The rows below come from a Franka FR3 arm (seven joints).
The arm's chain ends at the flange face. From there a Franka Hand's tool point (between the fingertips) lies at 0.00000 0.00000 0.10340 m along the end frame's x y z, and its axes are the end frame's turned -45 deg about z.
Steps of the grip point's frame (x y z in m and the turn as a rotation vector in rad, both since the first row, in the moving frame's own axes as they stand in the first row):
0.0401, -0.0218, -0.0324, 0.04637, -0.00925, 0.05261
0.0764, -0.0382, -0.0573, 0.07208, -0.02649, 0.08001
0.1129, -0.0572, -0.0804, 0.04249, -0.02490, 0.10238
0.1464, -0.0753, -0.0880, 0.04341, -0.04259, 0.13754
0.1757, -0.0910, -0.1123, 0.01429, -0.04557, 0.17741
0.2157, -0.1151, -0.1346, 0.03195, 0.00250, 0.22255
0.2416, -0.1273, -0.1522, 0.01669, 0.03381, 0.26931
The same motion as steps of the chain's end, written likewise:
0.0169, -0.0410, -0.0323, 0.02625, -0.03933, 0.05261
0.0341, -0.0774, -0.0570, 0.03224, -0.06970, 0.08001
0.0442, -0.1187, -0.0803, 0.01244, -0.04765, 0.10238
0.0565, -0.1563, -0.0878, 0.00058, -0.06081, 0.13754
0.0644, -0.1905, -0.1122, -0.02212, -0.04233, 0.17741
0.0730, -0.2312, -0.1345, 0.02436, -0.02082, 0.22255
0.0791, -0.2574, -0.1521, 0.03571, 0.01211, 0.26931

